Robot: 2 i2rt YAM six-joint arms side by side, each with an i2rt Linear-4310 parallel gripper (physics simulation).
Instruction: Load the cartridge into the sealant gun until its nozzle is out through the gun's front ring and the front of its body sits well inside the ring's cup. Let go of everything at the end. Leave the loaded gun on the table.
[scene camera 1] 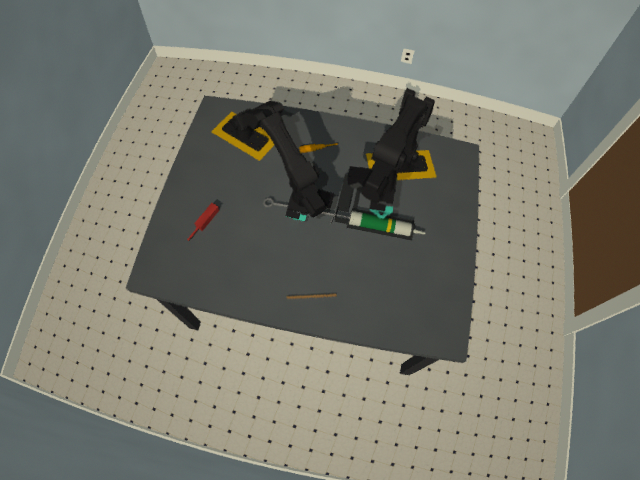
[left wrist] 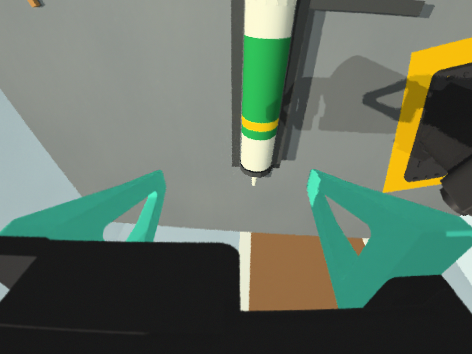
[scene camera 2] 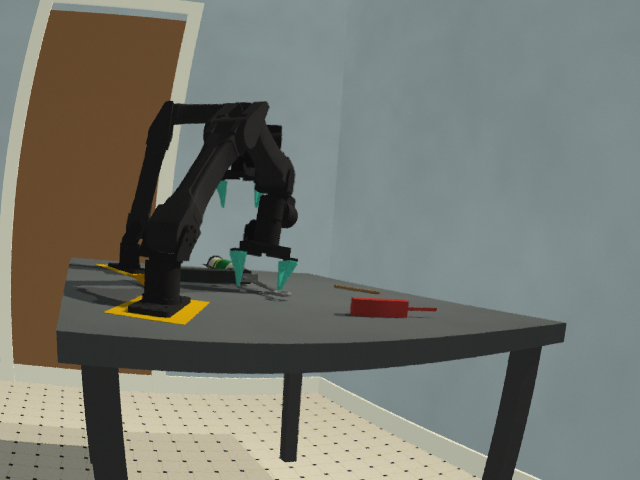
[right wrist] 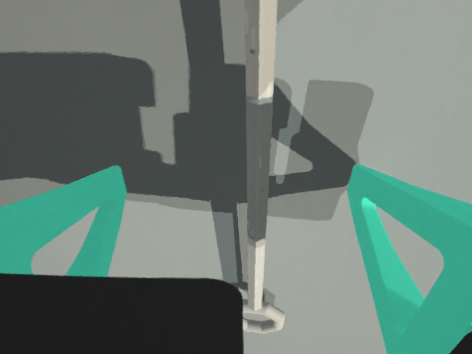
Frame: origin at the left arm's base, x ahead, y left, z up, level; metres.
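Seen in the pictures: left gripper, fingertip midpoint: [scene camera 1: 383, 205] [left wrist: 236, 177] [scene camera 2: 239, 207]; right gripper, fingertip midpoint: [scene camera 1: 299, 207] [scene camera 2: 258, 289] [right wrist: 236, 178]; left arm's base, link origin: [left wrist: 439, 130] [scene camera 2: 129, 270]; right arm's base, link origin: [scene camera 1: 244, 135] [scene camera 2: 161, 307].
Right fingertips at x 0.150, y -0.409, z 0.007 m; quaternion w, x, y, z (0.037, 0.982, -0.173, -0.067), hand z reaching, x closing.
Offsets run from my right fingertips to a thing's middle. "spot": to the spot under its first point.
The green and white cartridge @(0.113 m ahead, 0.301 m left, 0.018 m up) [scene camera 1: 374, 222] [scene camera 2: 222, 263] [left wrist: 265, 80] lies along the dark trough of the sealant gun @(spot: 0.137 m ahead, 0.268 m left, 0.020 m up) [left wrist: 236, 100]. Its nozzle @(0.145 m ahead, 0.396 m left, 0.018 m up) [scene camera 1: 419, 232] [left wrist: 254, 181] sticks out past the dark front ring @(spot: 0.141 m ahead, 0.384 m left, 0.037 m up) [left wrist: 255, 172]; how deep the body sits in the cup is hard to tell. The gun's metal rod @(0.023 m ahead, 0.039 m left, 0.010 m up) [right wrist: 259, 170] runs back to an end loop @(spot: 0.016 m back, 0.102 m right, 0.011 m up) [scene camera 1: 268, 202] [scene camera 2: 283, 293] [right wrist: 263, 327]. My left gripper [scene camera 2: 240, 205] [left wrist: 236, 177] is open and empty above the front of the gun. My right gripper [scene camera 2: 259, 287] [right wrist: 236, 178] is open, with its fingers apart on either side of the rod.
A red tool @(0.029 m ahead, 0.354 m right, 0.008 m up) [scene camera 1: 205, 215] [scene camera 2: 378, 307] lies at the left of the table in scene camera 1. An orange pointed tool @(0.255 m back, 0.099 m left, 0.006 m up) [scene camera 1: 312, 147] lies near the right arm. A thin brown stick @(0.332 m ahead, 0.008 m left, 0.004 m down) [scene camera 1: 311, 296] [scene camera 2: 356, 288] lies near the table's lower edge in scene camera 1.
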